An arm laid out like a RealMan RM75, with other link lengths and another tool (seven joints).
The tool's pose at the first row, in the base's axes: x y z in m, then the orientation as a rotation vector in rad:
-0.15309, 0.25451, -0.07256, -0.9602, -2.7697, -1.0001
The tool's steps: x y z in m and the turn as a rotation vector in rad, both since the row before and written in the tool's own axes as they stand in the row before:
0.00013, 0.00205, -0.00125, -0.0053, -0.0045, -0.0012
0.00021, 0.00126, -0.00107, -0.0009, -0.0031, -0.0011
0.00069, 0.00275, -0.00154, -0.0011, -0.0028, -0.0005
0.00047, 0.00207, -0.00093, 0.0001, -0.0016, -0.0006
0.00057, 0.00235, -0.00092, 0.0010, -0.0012, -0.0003
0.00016, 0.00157, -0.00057, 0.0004, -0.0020, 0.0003
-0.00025, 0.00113, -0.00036, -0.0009, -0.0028, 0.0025
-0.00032, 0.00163, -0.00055, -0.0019, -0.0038, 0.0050
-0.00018, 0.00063, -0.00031, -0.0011, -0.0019, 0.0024
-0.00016, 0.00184, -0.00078, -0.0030, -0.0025, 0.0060
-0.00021, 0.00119, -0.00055, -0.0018, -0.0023, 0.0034
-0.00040, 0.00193, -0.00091, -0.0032, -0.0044, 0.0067
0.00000, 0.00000, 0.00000, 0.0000, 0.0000, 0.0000
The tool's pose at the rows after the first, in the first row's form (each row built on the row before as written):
-0.15223, 0.25507, -0.07039, -0.9628, -2.7730, -1.0072
-0.15186, 0.25530, -0.06878, -0.9639, -2.7761, -1.0081
-0.15112, 0.25641, -0.06584, -0.9656, -2.7785, -1.0092
-0.15049, 0.25735, -0.06382, -0.9661, -2.7803, -1.0088
-0.14978, 0.25852, -0.06162, -0.9665, -2.7817, -1.0071
-0.14912, 0.25921, -0.06024, -0.9684, -2.7832, -1.0061
-0.14834, 0.25954, -0.05937, -0.9739, -2.7833, -1.0066
-0.14726, 0.26001, -0.05808, -0.9835, -2.7820, -1.0080
-0.14681, 0.26010, -0.05752, -0.9882, -2.7814, -1.0090
-0.14577, 0.26064, -0.05589, -0.9982, -2.7780, -1.0122
-0.14502, 0.26090, -0.05482, -1.0046, -2.7768, -1.0140
-0.14376, 0.26127, -0.05309, -1.0171, -2.7743, -1.0170
-0.14376, 0.26127, -0.05309, -1.0171, -2.7743, -1.0170

